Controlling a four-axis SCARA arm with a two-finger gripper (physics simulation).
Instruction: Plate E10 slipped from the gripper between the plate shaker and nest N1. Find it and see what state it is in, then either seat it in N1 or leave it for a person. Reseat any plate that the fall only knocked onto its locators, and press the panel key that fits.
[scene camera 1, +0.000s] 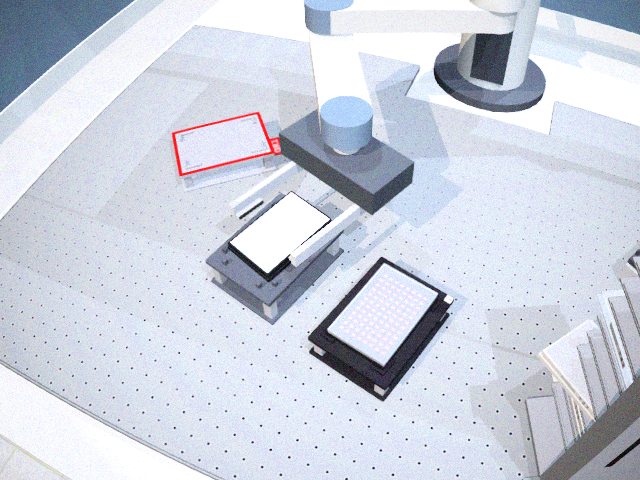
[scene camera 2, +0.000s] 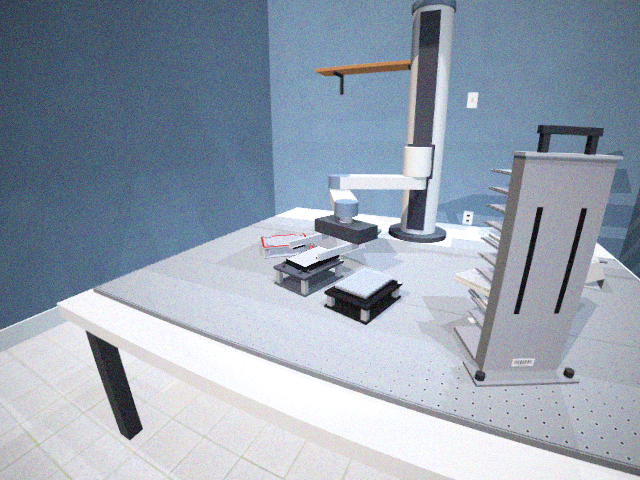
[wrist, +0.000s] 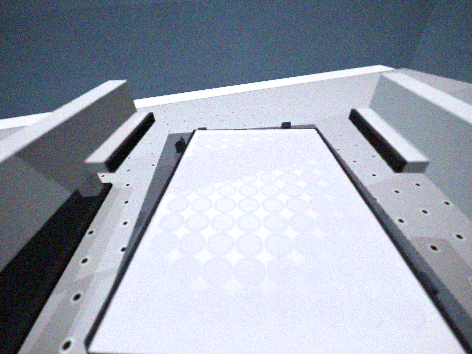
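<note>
Plate E10, white-topped with a dark skirt, lies upside up on the dark grey four-legged nest. Small locator pegs show at the nest's corners. The plate's near end and label are out of the wrist view, and I cannot tell whether it sits fully down. My gripper is open, with one finger on each side of the plate. Gaps show between both pads and the plate in the wrist view. A panel key does not show.
A pale plate with pink wells lies on a black stand beside the nest. A red-outlined tray stands behind the nest. A tall grey rack with slanted shelves stands at the right.
</note>
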